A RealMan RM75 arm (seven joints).
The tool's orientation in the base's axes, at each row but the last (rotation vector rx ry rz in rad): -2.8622, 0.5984, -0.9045; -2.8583, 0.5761, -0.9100; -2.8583, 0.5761, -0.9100; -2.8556, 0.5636, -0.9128; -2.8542, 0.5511, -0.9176; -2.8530, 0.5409, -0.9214; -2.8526, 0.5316, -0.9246; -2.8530, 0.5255, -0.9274
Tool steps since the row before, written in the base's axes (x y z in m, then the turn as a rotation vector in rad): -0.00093, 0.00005, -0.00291, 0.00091, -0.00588, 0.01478; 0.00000, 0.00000, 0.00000, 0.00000, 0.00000, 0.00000; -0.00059, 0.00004, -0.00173, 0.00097, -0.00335, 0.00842; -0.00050, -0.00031, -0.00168, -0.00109, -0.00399, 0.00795; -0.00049, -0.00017, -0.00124, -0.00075, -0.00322, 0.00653; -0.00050, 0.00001, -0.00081, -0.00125, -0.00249, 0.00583; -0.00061, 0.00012, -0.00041, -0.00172, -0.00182, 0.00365; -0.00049, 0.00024, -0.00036, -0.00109, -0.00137, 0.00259
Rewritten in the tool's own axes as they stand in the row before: -0.00228, 0.00083, 0.00186, 0.01089, 0.00228, -0.01140; 0.00000, 0.00000, 0.00000, 0.00000, 0.00000, 0.00000; -0.00139, 0.00049, 0.00108, 0.00654, 0.00115, -0.00624; -0.00117, 0.00078, 0.00109, 0.00498, 0.00249, -0.00702; -0.00098, 0.00055, 0.00073, 0.00418, 0.00195, -0.00569; -0.00083, 0.00030, 0.00037, 0.00315, 0.00156, -0.00542; -0.00073, 0.00015, -0.00003, 0.00136, 0.00150, -0.00394; -0.00065, -0.00001, 0.00000, 0.00109, 0.00110, -0.00272
